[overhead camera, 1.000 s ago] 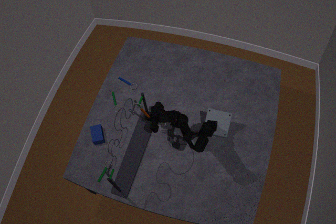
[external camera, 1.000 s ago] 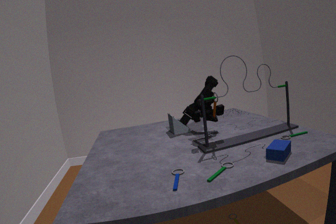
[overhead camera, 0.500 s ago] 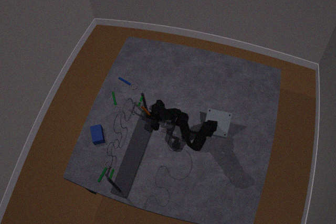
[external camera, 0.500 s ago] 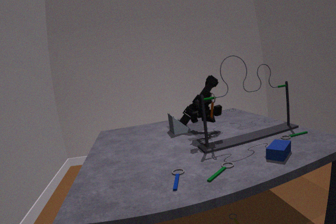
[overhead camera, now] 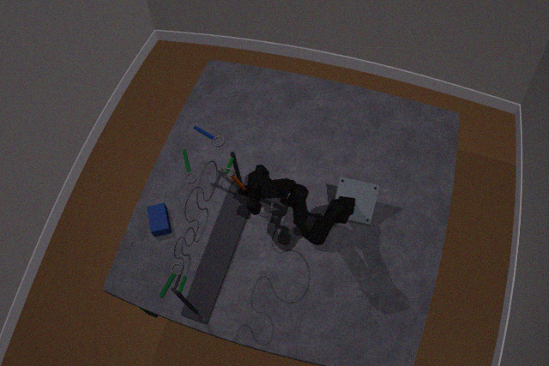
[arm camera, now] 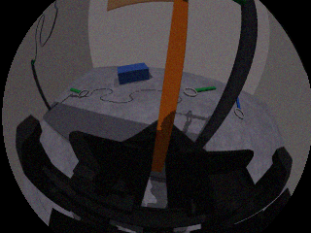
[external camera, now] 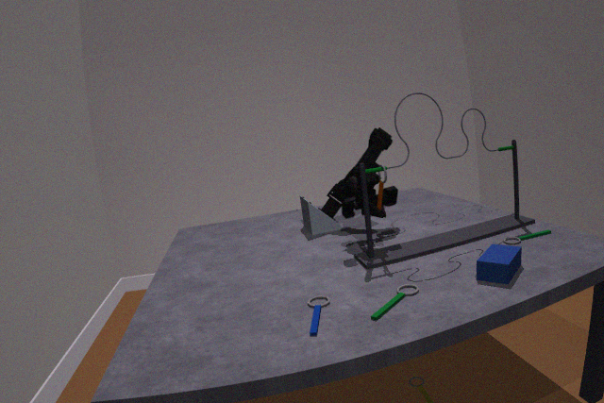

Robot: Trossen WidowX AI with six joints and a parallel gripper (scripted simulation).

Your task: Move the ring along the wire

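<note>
My gripper tip is 9 cm below the ring with orange handle. Also, from my gripper tip: blue-handled ring: 23 cm ahead, 30 cm to the right, 11 cm below.
</note>
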